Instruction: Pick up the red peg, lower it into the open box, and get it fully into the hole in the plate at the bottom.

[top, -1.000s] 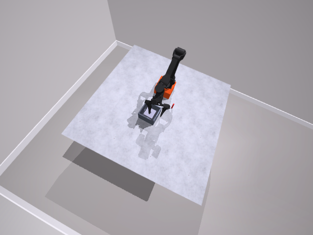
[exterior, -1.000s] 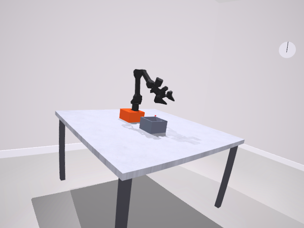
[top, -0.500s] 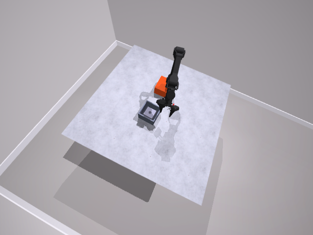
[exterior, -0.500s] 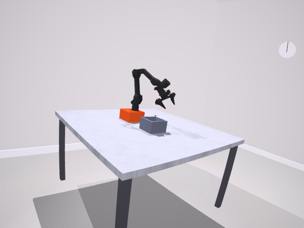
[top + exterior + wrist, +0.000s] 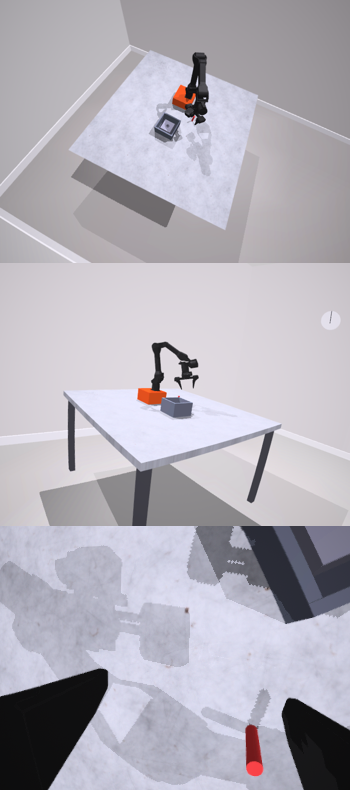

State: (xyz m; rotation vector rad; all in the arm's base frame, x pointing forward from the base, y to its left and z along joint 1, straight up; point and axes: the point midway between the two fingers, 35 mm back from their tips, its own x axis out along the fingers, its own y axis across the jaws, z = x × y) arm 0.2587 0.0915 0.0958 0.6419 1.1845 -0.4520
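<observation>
Now: the red peg 12 cm below my gripper tip, 9 cm behind it and 1 cm to the left of it. The rest, counted from my gripper tip: grey box 17 cm to the right, 13 cm below, 7 cm ahead; then pale plate 17 cm to the right, 11 cm below, 7 cm ahead.
</observation>
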